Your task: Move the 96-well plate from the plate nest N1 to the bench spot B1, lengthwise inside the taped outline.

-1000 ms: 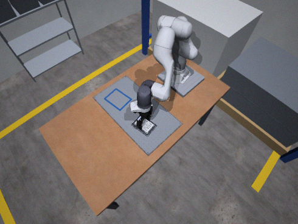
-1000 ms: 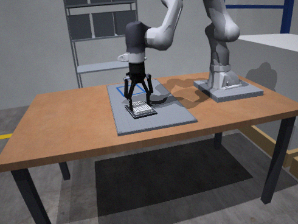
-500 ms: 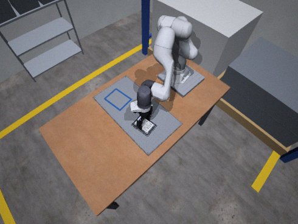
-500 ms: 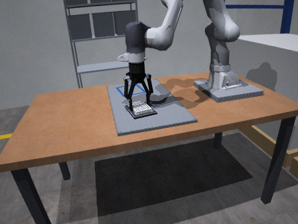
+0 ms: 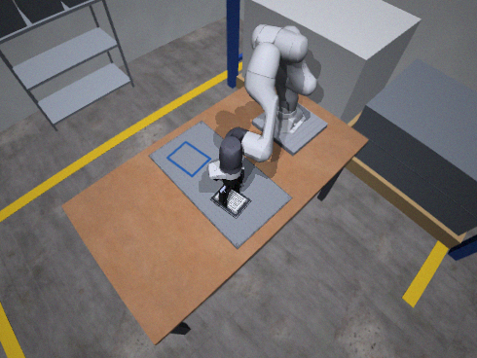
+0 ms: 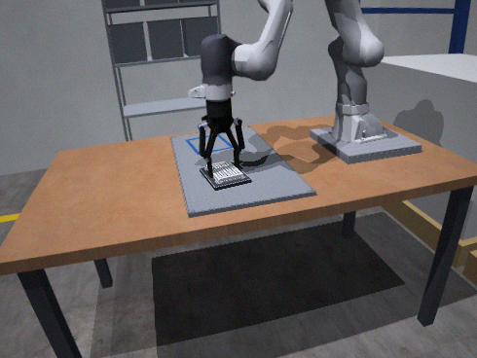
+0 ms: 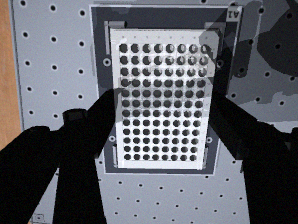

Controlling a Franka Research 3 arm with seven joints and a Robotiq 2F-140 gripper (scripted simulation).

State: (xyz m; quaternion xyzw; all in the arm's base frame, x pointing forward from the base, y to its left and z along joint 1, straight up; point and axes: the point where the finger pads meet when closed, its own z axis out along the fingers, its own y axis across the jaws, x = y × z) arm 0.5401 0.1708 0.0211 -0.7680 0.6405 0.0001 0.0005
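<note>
Now: hand 30 mm above the black plate nest. From my hand the other things lie so: white 96-well plate (20 mm below).
</note>
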